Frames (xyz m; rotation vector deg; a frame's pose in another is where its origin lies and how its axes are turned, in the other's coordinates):
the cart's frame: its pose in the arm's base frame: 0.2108 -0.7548 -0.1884 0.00 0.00 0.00
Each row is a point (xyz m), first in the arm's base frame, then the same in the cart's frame.
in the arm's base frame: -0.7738 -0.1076 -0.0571
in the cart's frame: -0.9846 0.6472 0.1313
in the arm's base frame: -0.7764 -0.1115 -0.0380
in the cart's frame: -0.9872 0.6433 0.1504
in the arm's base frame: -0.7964 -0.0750 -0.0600
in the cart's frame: -1.0072 0.6798 0.1284
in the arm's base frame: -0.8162 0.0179 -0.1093
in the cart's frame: -1.0270 0.7727 0.0791
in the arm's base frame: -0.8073 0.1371 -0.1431
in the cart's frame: -1.0181 0.8919 0.0453
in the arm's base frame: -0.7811 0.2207 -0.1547
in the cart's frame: -0.9919 0.9755 0.0337
